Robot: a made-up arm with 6 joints.
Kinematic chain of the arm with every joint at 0, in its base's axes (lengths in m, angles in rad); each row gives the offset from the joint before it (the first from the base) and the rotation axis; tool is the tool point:
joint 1: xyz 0 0 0.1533 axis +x
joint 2: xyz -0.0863 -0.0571 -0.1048 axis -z
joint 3: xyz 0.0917 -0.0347 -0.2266 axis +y
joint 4: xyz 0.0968 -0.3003 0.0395 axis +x
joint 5: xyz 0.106 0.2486 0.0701 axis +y
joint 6: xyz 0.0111 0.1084 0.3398 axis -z
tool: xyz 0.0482 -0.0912 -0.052
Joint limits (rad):
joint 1: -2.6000..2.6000
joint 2: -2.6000..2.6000
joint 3: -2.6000..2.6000
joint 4: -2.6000..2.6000
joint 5: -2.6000..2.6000
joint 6: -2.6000..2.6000
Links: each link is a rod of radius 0.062 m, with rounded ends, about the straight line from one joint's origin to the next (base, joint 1, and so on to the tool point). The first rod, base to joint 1, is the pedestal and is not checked.
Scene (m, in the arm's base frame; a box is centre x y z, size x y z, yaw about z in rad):
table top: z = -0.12
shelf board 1: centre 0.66 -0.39 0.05 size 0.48 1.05 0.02 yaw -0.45
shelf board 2: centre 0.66 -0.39 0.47 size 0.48 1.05 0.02 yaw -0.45
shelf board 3: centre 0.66 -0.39 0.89 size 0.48 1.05 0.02 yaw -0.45
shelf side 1: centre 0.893 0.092 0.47 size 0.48 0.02 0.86 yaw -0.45
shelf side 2: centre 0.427 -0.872 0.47 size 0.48 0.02 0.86 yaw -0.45
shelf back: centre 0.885 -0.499 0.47 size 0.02 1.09 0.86 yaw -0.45
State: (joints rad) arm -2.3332 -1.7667 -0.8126 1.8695 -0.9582 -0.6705
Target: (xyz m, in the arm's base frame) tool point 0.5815 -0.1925 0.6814
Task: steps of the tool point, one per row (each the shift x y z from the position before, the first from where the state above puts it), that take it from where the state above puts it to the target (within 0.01 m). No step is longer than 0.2 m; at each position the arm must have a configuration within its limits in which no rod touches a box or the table.
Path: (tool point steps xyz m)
1: -0.1036 0.0711 0.0013
2: -0.1351 0.0443 -0.0013
3: 0.0311 0.0306 0.1381
4: -0.0161 -0.0253 0.1595
5: -0.0647 -0.0902 0.1467
6: 0.1158 -0.0577 0.0244
7: 0.1057 -0.0493 -0.0244

